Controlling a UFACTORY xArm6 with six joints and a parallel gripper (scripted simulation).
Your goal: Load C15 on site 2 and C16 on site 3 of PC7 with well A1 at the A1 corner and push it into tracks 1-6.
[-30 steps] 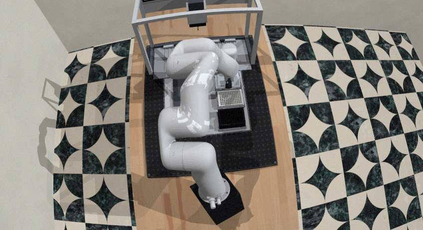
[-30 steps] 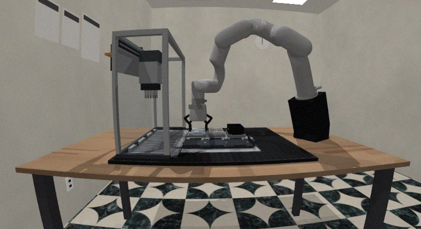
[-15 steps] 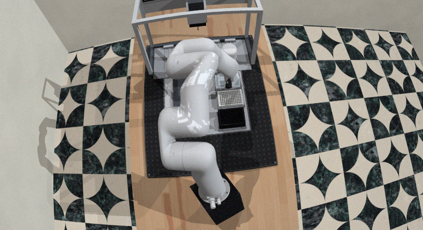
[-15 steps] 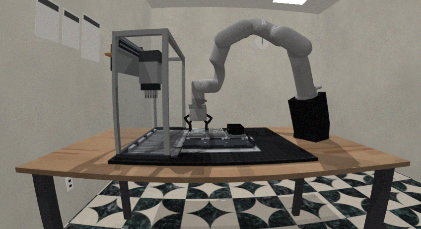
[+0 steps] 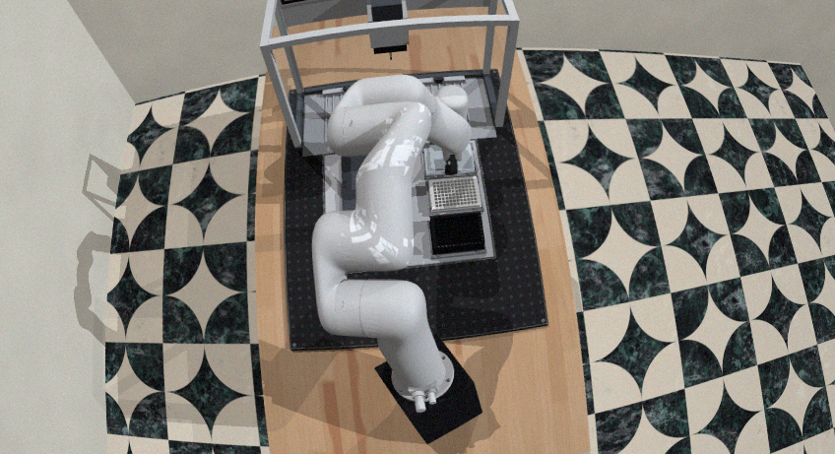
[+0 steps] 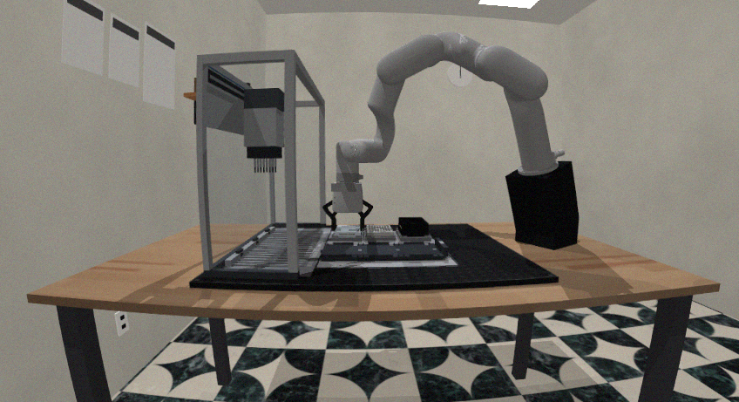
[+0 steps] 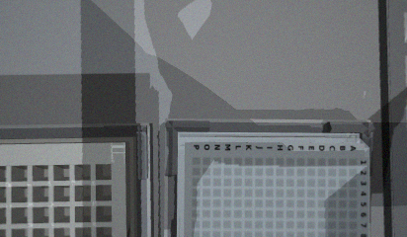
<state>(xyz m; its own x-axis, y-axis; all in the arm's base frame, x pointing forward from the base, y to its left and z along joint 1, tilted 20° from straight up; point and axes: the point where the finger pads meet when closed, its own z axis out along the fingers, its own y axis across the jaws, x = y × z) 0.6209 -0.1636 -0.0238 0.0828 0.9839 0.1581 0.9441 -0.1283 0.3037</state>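
My gripper is now 20 mm above the nest S3. Also, from my hand: grey apron: 130 mm to the left, 100 mm behind, 30 mm below; nest S2: 100 mm behind, 20 mm below, 10 mm to the left; 96-well plate C15: 100 mm behind, 10 mm to the left, 10 mm below.
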